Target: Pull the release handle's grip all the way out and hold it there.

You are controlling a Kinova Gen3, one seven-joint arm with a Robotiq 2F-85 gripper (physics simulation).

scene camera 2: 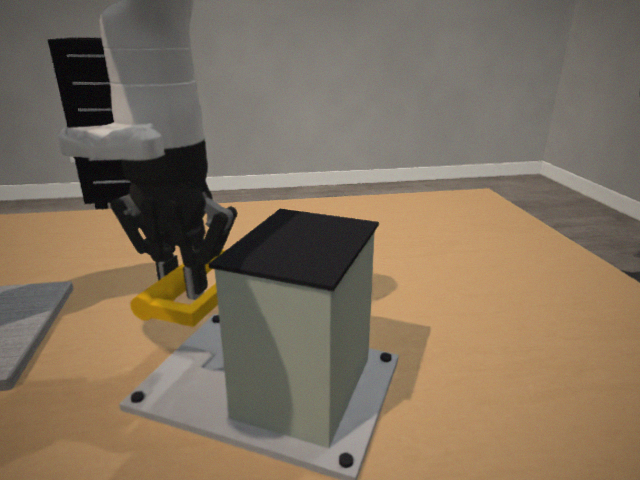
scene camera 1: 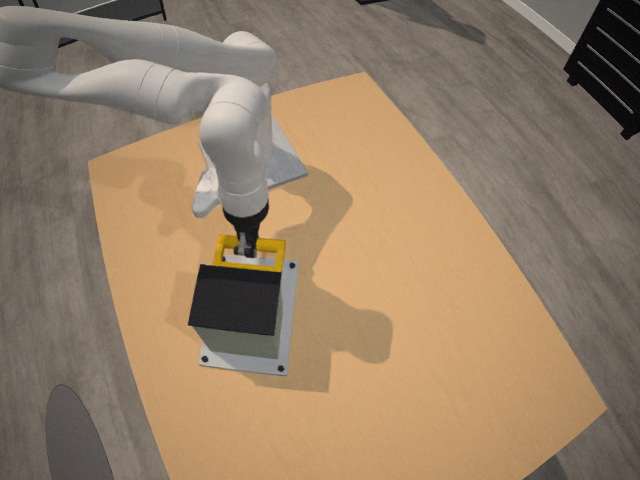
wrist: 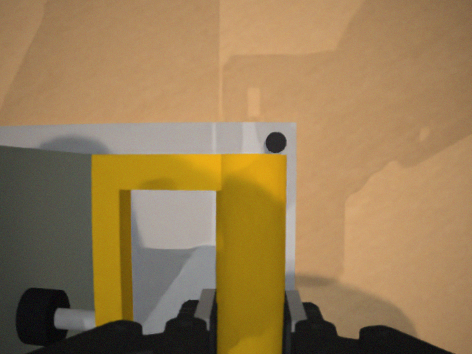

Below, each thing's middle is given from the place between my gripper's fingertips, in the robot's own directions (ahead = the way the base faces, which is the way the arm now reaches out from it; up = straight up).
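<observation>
Grey base plate (scene camera 2: 188,390): 50 mm to the right of my hand, 80 mm ahead, 80 mm below.
</observation>
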